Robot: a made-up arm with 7 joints. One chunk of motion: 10 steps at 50 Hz.
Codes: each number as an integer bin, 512 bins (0 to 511) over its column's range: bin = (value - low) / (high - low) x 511, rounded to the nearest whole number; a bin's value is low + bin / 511 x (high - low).
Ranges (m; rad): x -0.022..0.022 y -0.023..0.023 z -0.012..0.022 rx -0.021..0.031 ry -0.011..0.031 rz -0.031..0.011
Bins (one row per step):
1: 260 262 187 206 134 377
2: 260 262 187 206 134 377
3: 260 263 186 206 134 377
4: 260 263 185 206 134 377
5: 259 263 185 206 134 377
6: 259 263 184 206 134 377
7: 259 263 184 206 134 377
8: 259 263 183 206 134 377
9: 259 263 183 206 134 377
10: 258 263 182 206 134 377
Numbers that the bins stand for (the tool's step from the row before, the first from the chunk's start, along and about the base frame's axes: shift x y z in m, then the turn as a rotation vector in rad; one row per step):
1: 0.00039 0.00059 0.00044 -0.00004 0.00001 -0.00001
2: 0.00039 0.00059 0.00044 -0.00004 0.00001 -0.00001
3: 0.00039 0.00068 0.00038 -0.00004 0.00001 -0.00001
4: 0.00039 0.00068 0.00031 -0.00004 0.00001 -0.00001
5: 0.00030 0.00068 0.00031 -0.00004 0.00001 -0.00001
6: 0.00030 0.00068 0.00024 -0.00004 0.00001 -0.00001
7: 0.00030 0.00068 0.00024 -0.00004 0.00001 -0.00001
8: 0.00030 0.00068 0.00018 -0.00004 0.00001 -0.00001
9: 0.00030 0.00068 0.00018 -0.00004 0.00001 -0.00001
10: 0.00022 0.00068 0.00011 -0.00004 0.00001 -0.00001

